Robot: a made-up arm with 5 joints.
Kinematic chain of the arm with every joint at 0, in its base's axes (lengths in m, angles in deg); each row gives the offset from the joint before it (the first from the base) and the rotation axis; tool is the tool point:
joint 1: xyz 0 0 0.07 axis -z
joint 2: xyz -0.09 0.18 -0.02 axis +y
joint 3: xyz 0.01 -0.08 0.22 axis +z
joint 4: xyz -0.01 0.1 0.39 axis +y
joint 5: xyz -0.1 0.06 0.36 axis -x
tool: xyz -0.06 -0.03 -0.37
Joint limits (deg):
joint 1: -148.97..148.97
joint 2: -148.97..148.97
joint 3: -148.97..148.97
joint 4: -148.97..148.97
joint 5: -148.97..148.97
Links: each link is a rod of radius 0.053 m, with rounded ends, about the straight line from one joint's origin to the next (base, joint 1, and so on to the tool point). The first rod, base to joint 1, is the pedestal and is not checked.
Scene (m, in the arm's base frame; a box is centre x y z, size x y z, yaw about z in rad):
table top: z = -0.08
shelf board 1: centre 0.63 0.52 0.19 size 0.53 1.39 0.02 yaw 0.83
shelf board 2: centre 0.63 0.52 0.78 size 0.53 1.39 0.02 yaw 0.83
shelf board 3: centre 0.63 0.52 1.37 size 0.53 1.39 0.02 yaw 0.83
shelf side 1: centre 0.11 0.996 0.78 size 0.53 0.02 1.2 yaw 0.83
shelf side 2: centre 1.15 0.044 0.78 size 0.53 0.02 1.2 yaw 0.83
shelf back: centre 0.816 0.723 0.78 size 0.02 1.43 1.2 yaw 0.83
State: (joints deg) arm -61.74 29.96 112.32 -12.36 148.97
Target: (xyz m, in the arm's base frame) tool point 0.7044 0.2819 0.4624
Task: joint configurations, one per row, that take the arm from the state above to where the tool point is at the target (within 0.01 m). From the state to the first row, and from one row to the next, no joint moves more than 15 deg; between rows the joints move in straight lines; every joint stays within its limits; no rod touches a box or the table.
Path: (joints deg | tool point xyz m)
1: -54.62 21.51 110.35 -20.57 135.95 | 0.5030 0.2998 1.0496
2: -47.49 13.06 108.37 -28.77 122.93 | 0.4768 0.1234 1.0080
3: -40.37 4.60 106.40 -36.98 109.91 | 0.4014 -0.0247 0.9470
4: -39.78 8.66 100.48 -51.59 114.90 | 0.4828 -0.1137 0.8223
5: -39.19 12.72 94.56 -66.20 119.89 | 0.5071 -0.2097 0.6821
6: -38.61 16.78 88.64 -80.82 124.87 | 0.4728 -0.2967 0.5388
7: -47.49 26.33 99.31 -71.19 124.86 | 0.6436 -0.0336 0.5285
8: -56.37 35.89 109.98 -61.56 124.85 | 0.7044 0.2820 0.4624

